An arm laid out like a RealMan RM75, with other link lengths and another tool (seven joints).
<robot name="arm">
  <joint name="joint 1" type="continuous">
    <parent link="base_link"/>
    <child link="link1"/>
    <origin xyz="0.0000 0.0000 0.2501"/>
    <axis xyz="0 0 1"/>
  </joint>
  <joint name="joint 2" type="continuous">
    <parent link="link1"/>
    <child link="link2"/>
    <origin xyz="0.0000 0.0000 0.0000" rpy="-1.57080 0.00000 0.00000"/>
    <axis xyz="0 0 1"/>
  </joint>
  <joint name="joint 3" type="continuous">
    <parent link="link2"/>
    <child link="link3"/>
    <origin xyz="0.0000 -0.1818 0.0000" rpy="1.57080 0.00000 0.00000"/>
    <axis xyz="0 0 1"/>
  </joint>
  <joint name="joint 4" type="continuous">
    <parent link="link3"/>
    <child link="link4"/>
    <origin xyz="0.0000 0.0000 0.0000" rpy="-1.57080 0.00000 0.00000"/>
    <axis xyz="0 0 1"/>
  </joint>
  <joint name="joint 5" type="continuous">
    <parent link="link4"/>
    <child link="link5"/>
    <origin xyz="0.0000 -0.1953 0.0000" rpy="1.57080 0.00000 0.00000"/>
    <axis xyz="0 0 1"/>
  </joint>
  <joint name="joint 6" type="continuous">
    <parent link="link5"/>
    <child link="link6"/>
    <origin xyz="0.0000 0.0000 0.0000" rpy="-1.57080 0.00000 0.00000"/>
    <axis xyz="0 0 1"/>
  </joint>
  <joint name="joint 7" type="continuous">
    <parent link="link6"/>
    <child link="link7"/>
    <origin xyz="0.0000 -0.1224 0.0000" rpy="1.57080 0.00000 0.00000"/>
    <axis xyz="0 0 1"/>
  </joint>
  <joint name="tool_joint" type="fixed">
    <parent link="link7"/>
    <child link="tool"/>
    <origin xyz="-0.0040 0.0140 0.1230" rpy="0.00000 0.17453 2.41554"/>
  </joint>
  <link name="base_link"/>
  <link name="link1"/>
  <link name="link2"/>
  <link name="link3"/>
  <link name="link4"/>
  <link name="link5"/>
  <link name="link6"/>
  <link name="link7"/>
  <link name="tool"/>
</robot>
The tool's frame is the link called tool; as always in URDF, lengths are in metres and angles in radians. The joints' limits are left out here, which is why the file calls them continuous.
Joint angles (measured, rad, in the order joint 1, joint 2, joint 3, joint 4, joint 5, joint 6, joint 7), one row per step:
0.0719, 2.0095, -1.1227, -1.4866, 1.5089, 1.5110, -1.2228
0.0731, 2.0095, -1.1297, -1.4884, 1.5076, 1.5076, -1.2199
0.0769, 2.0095, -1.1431, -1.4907, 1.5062, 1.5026, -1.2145
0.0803, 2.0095, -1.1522, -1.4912, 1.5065, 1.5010, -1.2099
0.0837, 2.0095, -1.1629, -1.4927, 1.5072, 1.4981, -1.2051
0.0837, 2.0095, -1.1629, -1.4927, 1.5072, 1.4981, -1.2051
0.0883, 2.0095, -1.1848, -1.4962, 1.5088, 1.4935, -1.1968
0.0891, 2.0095, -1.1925, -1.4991, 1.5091, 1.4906, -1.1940
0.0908, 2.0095, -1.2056, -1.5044, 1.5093, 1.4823, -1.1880
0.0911, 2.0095, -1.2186, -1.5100, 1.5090, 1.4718, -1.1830
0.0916, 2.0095, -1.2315, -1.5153, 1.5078, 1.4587, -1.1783
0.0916, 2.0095, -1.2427, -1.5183, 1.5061, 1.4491, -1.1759
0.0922, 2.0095, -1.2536, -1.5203, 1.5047, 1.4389, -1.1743
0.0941, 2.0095, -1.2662, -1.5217, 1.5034, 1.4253, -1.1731
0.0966, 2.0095, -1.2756, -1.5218, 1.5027, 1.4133, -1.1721
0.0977, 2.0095, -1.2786, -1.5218, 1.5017, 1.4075, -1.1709
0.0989, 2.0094, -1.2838, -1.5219, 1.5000, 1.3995, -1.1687
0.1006, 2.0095, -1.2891, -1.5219, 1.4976, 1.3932, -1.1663
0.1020, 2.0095, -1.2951, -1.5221, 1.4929, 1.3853, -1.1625
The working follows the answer.
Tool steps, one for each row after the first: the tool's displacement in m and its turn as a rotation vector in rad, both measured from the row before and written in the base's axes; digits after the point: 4 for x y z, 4 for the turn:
-0.0010, -0.0001, -0.0014, -0.0037, -0.0012, 0.0014
-0.0025, -0.0004, -0.0029, -0.0087, -0.0008, 0.0044
-0.0021, -0.0006, -0.0021, -0.0081, 0.0014, 0.0033
-0.0025, -0.0006, -0.0022, -0.0079, 0.0013, 0.0043
0.0000, 0.0000, 0.0000, 0.0000, 0.0000, 0.0000
-0.0045, -0.0019, -0.0046, -0.0167, 0.0020, 0.0086
-0.0015, -0.0005, -0.0014, -0.0040, -0.0002, 0.0031
-0.0026, 0.0000, -0.0021, -0.0040, -0.0002, 0.0035
-0.0021, 0.0003, -0.0019, -0.0015, -0.0011, 0.0022
-0.0018, 0.0009, -0.0018, 0.0009, -0.0018, 0.0011
-0.0011, 0.0003, -0.0019, -0.0010, -0.0023, 0.0011
-0.0011, 0.0005, -0.0019, -0.0002, -0.0020, 0.0013
-0.0015, 0.0011, -0.0021, 0.0013, -0.0020, 0.0020
-0.0012, 0.0013, -0.0015, 0.0023, -0.0009, 0.0010
-0.0003, 0.0009, -0.0004, 0.0022, -0.0006, -0.0011
-0.0003, 0.0010, -0.0008, 0.0019, -0.0011, -0.0018
-0.0004, 0.0007, -0.0011, 0.0001, -0.0016, -0.0010
0.0002, 0.0009, -0.0013, 0.0004, -0.0034, -0.0031

Tool pose at each row, in the base's axes (x y z in m, rotation vector in rad; rounded; the steps above come from the unrounded poses):
0.1071, 0.2924, 0.0397, 0.3733, -2.5557, -0.6827
0.1061, 0.2923, 0.0383, 0.3744, -2.5572, -0.6773
0.1036, 0.2919, 0.0354, 0.3774, -2.5585, -0.6643
0.1015, 0.2913, 0.0333, 0.3783, -2.5579, -0.6526
0.0991, 0.2907, 0.0311, 0.3804, -2.5570, -0.6408
0.0991, 0.2907, 0.0311, 0.3804, -2.5570, -0.6408
0.0945, 0.2888, 0.0265, 0.3847, -2.5559, -0.6160
0.0930, 0.2883, 0.0251, 0.3873, -2.5559, -0.6096
0.0904, 0.2883, 0.0230, 0.3904, -2.5557, -0.6031
0.0883, 0.2886, 0.0211, 0.3930, -2.5563, -0.6003
0.0864, 0.2895, 0.0193, 0.3954, -2.5575, -0.6010
0.0854, 0.2898, 0.0174, 0.3974, -2.5595, -0.5992
0.0843, 0.2903, 0.0155, 0.3998, -2.5610, -0.5983
0.0828, 0.2913, 0.0135, 0.4035, -2.5619, -0.5991
0.0816, 0.2926, 0.0120, 0.4059, -2.5619, -0.6017
0.0813, 0.2935, 0.0116, 0.4055, -2.5624, -0.6049
0.0810, 0.2945, 0.0108, 0.4044, -2.5638, -0.6079
0.0806, 0.2952, 0.0098, 0.4038, -2.5656, -0.6082
0.0808, 0.2961, 0.0085, 0.4015, -2.5698, -0.6097

